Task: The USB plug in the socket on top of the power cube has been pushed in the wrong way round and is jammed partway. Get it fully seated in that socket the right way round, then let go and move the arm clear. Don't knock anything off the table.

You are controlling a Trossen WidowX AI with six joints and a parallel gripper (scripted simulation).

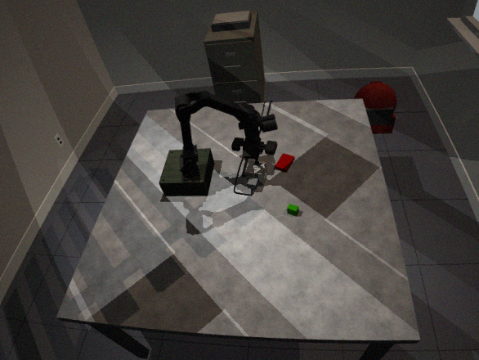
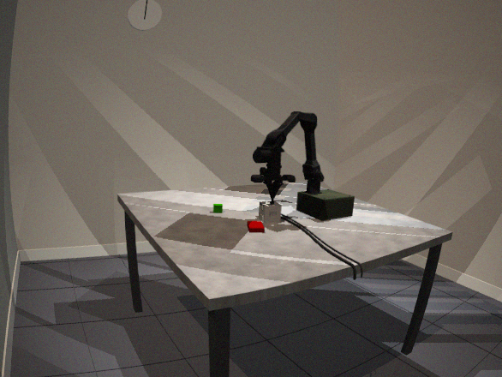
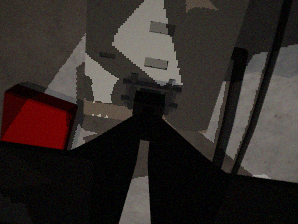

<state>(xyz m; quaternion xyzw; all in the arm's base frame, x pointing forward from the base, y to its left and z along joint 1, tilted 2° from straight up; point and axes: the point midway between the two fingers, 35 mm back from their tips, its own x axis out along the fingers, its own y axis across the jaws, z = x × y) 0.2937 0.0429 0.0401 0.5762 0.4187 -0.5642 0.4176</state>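
My gripper tip is 1 cm above the dark USB plug. From my gripper tip the other things lie so: small green cube: 23 cm to the right, 13 cm ahead, 9 cm below; red block: 13 cm ahead, 9 cm below, 6 cm to the left.
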